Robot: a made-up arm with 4 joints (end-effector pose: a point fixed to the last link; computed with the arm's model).
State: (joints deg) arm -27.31 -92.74 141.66 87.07
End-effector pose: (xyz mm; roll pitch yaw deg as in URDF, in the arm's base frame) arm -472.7 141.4 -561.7 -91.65 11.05 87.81
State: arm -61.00 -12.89 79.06 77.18
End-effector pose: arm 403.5 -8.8 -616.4 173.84 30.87 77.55
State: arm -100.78 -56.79 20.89 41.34
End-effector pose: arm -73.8 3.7 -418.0 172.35 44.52 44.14
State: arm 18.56 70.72 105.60 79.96
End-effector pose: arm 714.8 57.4 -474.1 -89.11 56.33 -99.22
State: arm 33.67 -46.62 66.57 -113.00
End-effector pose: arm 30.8 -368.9 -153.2 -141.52 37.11 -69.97
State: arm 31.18 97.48 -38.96 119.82
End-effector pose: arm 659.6 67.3 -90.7 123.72 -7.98 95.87
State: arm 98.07 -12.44 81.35 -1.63
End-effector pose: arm 520.0 -275.3 384.4 -80.53 -9.84 -81.43
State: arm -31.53 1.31 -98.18 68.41
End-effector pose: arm -221.8 -273.4 -422.0 172.69 -57.35 -105.29
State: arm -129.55 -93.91 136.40 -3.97
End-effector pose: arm -149.6 655.6 267.6 -146.82 -85.01 55.44
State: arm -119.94 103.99 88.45 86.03
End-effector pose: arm 515.7 46.6 713.4 71.82 -31.44 90.44
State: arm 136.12 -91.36 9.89 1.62
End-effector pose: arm -156.3 219.1 113.0 -179.97 -53.75 92.27
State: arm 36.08 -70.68 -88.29 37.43
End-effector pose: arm -393.8 84.6 -247.1 -122.43 -55.53 89.00
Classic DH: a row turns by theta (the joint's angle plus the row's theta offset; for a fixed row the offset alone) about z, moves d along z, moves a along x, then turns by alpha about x. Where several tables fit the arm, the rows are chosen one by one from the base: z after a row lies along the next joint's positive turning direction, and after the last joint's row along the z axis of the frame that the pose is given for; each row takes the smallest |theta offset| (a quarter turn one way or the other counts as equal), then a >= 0, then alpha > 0; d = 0 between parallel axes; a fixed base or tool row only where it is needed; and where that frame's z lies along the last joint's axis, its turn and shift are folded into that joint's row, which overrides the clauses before.
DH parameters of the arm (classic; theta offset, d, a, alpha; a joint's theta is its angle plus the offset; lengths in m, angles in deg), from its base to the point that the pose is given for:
base (fixed): -90 0.045 0 90
joint 1: 0 -0.0848 -0.0275 -90
joint 2: 90 -0.2911 0.0763 -90
joint 3: -90 -0.3433 0.2018 -90
joint 4: -90 0.0918 0.1138 -90
tool (fixed): -90 0.211 0 0

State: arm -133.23 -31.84 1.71 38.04
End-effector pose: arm 36.3 164.9 -340.8 176.40 21.33 24.27
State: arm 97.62 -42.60 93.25 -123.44
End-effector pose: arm -25.4 -354.5 277.6 -170.57 -5.41 -92.40
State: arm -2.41 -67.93 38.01 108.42
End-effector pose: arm -340.1 -459.7 -130.6 109.61 40.24 -67.18
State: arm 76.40 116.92 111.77 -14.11
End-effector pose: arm 68.3 -393.9 -524.5 139.63 -5.91 -80.28
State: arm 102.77 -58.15 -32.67 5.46
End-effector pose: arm -167.0 120.5 59.9 -135.44 -35.31 57.02
